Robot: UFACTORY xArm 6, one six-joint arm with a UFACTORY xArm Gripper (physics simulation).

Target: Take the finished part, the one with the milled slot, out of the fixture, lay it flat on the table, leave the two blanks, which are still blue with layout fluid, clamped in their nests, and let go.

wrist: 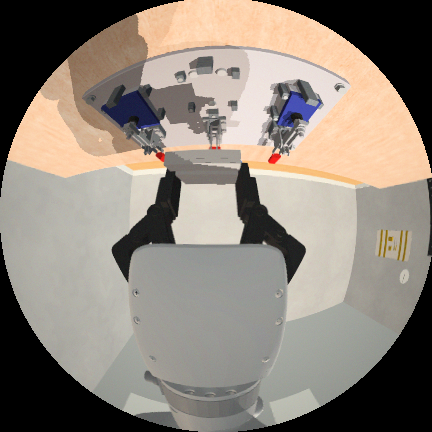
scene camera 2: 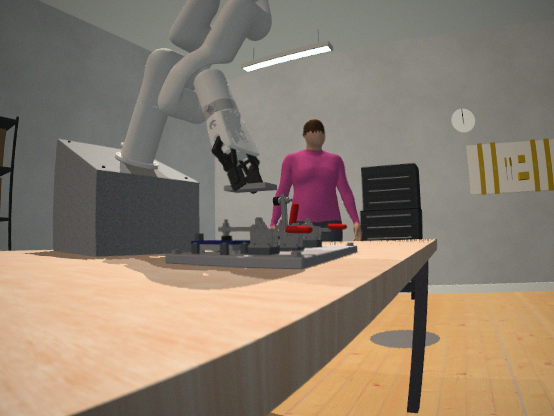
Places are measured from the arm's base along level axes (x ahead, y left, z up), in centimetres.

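Where they show: gripper, fingertip midpoint: [wrist: 207, 171] [scene camera 2: 249, 189]; arm's base, link origin: [scene camera 2: 136, 162].
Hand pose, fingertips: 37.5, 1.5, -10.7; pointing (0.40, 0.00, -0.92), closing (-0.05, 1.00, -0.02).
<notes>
Things, the pixels of their centre, and the offset from my fingertips, as dx, dy, dz. "spot": a spot on its surface instead. Level surfaces: height alone.
- bare grey metal block, body centre: [wrist: 208, 174] [scene camera 2: 250, 187] +0.1, +0.1, +0.2
- middle clamp, surface spot: [wrist: 216, 131] spot: +7.1, +1.2, -8.8
- wooden table, surface height: dz -13.2
My gripper [scene camera 2: 245, 186] [wrist: 207, 171] is shut on the finished part, a bare grey metal block [scene camera 2: 269, 187] [wrist: 202, 159], and holds it in the air above the fixture plate [scene camera 2: 235, 261] [wrist: 260, 70]. The part looks about level in the scene view; its milled slot cannot be made out clearly. In the wrist view one blue blank [wrist: 129, 106] sits clamped in the left nest and the other blue blank [wrist: 301, 106] sits clamped in the right nest. The middle nest, between them, holds no part. Blue also shows low on the fixture in the scene view.
The middle clamp [wrist: 215, 131] stands open, with its red handle [scene camera 2: 294, 213] raised. Red handles of the side clamps [wrist: 160, 157] [wrist: 274, 158] lie low. The wooden table [scene camera 2: 150, 320] [wrist: 200, 20] surrounds the fixture. The robot's pedestal [scene camera 2: 145, 215] stands behind it. A person [scene camera 2: 314, 185] stands beyond the table.
</notes>
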